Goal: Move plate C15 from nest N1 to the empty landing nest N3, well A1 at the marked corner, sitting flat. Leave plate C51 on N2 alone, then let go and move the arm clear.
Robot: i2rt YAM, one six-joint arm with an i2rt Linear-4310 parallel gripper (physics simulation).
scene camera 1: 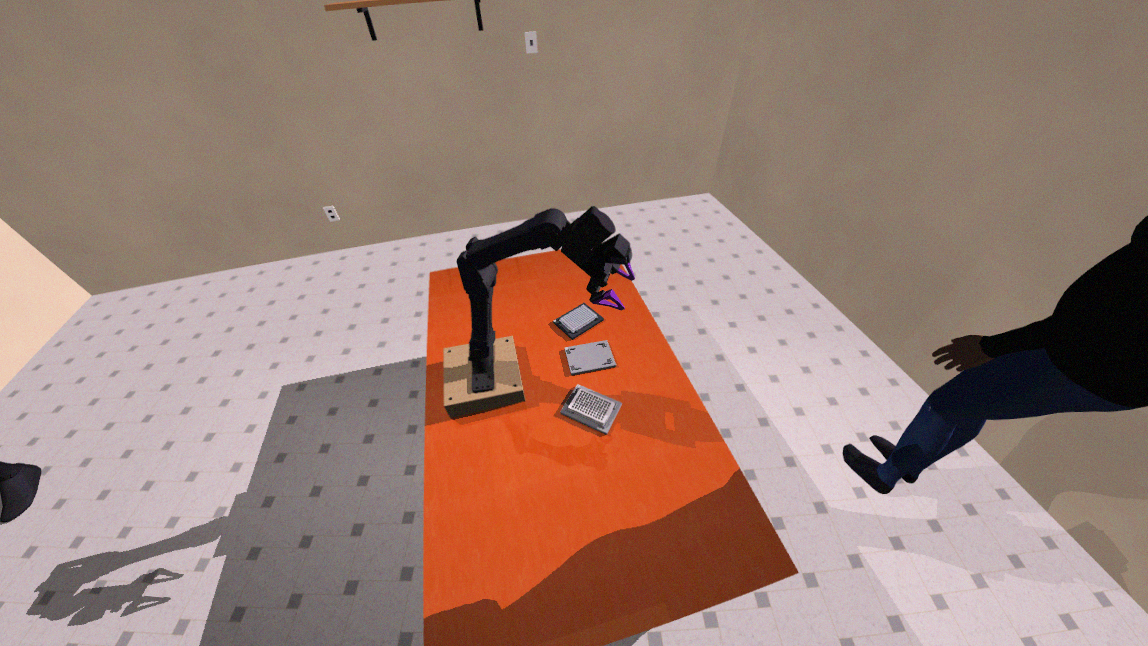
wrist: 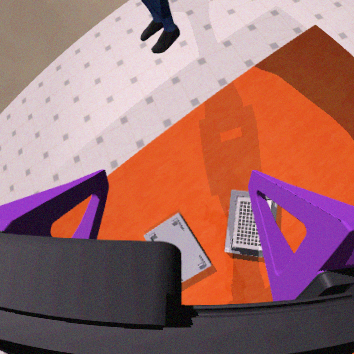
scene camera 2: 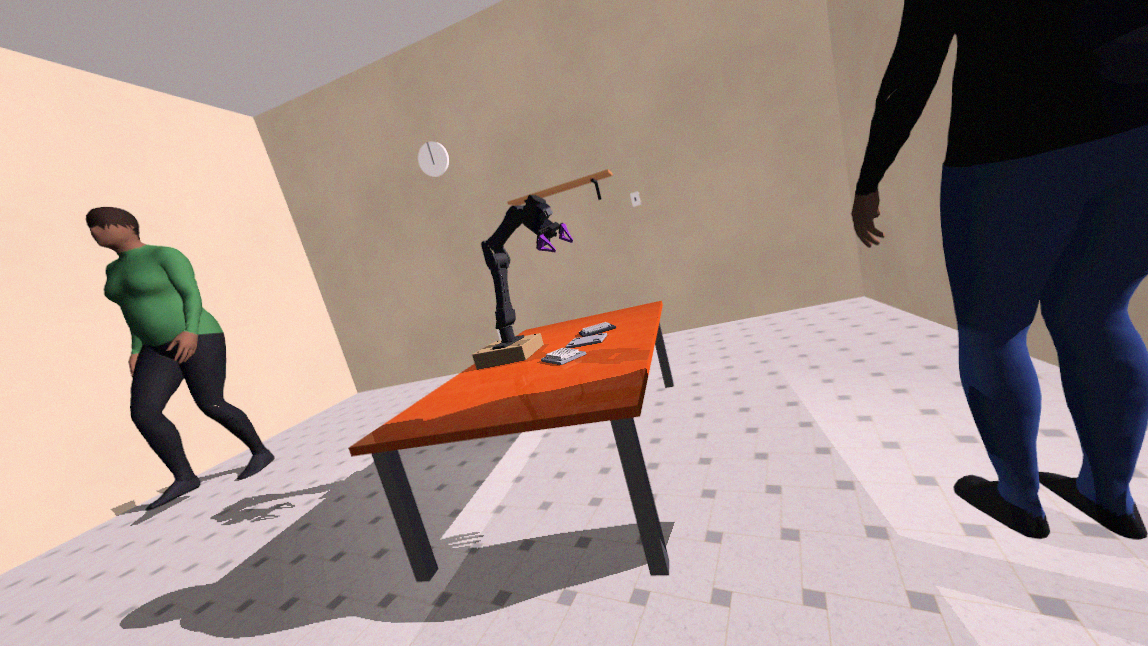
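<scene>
My gripper (scene camera 1: 627, 292) (scene camera 2: 562, 245) (wrist: 178, 177) is open and empty, high above the far part of the table, its purple fingers wide apart. A white plate with a dark grid of wells (scene camera 1: 592, 404) (scene camera 2: 563, 353) (wrist: 246, 225) sits on a grey nest near the camera side; a finger partly hides it in the wrist view. The empty grey nest (scene camera 1: 590, 357) (scene camera 2: 588, 340) (wrist: 182, 247) with dark corner marks lies in the middle. A pale plate (scene camera 1: 579, 319) (scene camera 2: 596, 328) sits on a dark nest at the far end. Plate and nest labels are not readable.
The arm stands on a wooden base block (scene camera 1: 506, 375) (scene camera 2: 533, 347) on the orange table (scene camera 1: 481, 546) (scene camera 2: 497, 409) (wrist: 165, 175). A person in black and blue (scene camera 1: 1067, 345) (scene camera 2: 1027, 241) stands beyond the table's right side. A person in green (scene camera 2: 156, 293) stands at the left.
</scene>
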